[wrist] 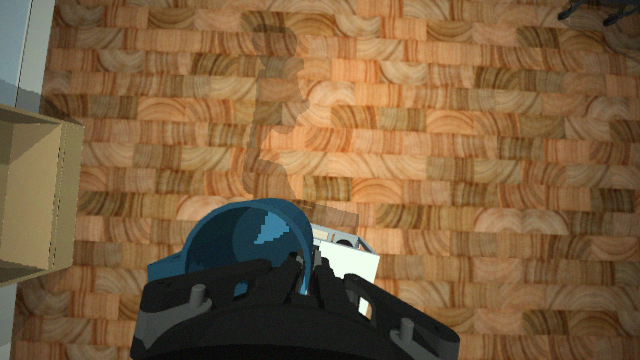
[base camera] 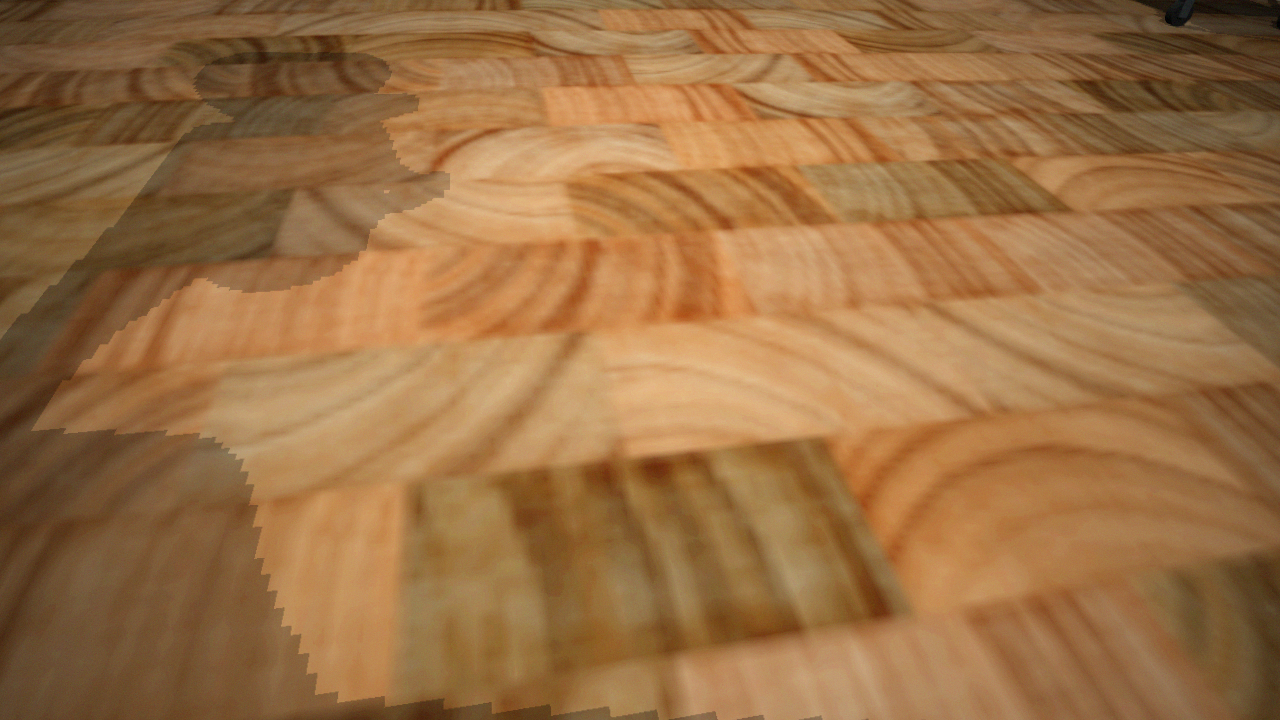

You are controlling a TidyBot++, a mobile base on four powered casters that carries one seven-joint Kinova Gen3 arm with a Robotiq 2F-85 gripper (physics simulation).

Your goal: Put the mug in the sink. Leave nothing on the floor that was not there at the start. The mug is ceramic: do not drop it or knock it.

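Frame: origin at the arm's base, x up, y right, z ahead, level; metres.
Seen in the pictures: gripper, fingertip midpoint: [wrist: 308, 260].
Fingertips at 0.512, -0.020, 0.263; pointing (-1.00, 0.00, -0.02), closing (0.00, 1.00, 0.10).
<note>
A point is followed by its place in that frame, as x, y, z.
The blue mug [wrist: 240, 235] @[0.474, -0.095, 0.256] is in the wrist view, at the lower middle, with its open top facing the camera. My gripper [wrist: 308, 260] @[0.512, -0.020, 0.263] is shut on the mug's right-hand wall, with one finger inside the mug and one outside. The mug's handle side shows at its left, partly behind the finger. The mug is held above the wooden floor, and its inside looks empty. The mug and the gripper do not show in the base camera view. The sink does not show in either view.
A tan open box-like piece of furniture [wrist: 67, 200] @[-0.352, -1.346, -0.085] stands at the left edge of the wrist view. Dark caster-like feet [wrist: 565, 15] @[-0.363, 1.156, 1.743] [base camera: 1178, 12] @[-0.367, 1.147, 1.744] show at the upper right. The white robot base [wrist: 350, 260] @[-0.014, 0.150, 0.110] is below the gripper. Shadows of the arm lie on the floor.
</note>
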